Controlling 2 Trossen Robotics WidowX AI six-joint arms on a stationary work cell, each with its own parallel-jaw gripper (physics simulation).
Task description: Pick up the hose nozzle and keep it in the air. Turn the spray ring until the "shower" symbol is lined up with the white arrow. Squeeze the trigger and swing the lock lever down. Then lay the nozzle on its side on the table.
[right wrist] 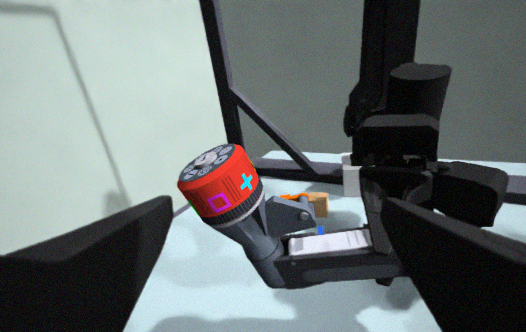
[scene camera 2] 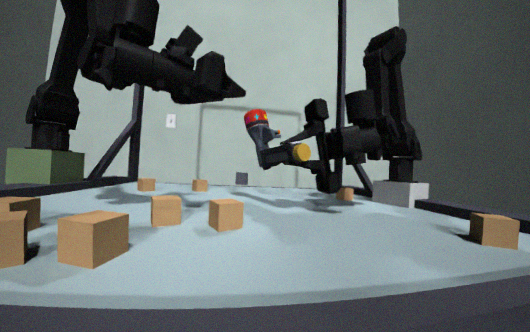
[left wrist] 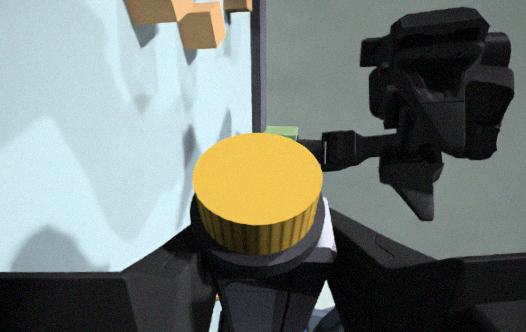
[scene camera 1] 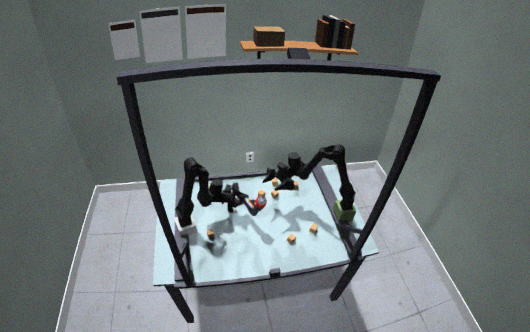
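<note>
The hose nozzle is held in the air above the table, its head raised and tilted. My left gripper is shut on its dark handle, near the yellow end knob. The red spray ring shows a magenta square and a cyan cross in the right wrist view. An orange part shows behind the head; the white arrow is not visible there. My right gripper is open and empty, facing the nozzle without touching it.
Several wooden blocks are spread over the table. The arms stand on a white base and a green base. A dark frame surrounds the work area.
</note>
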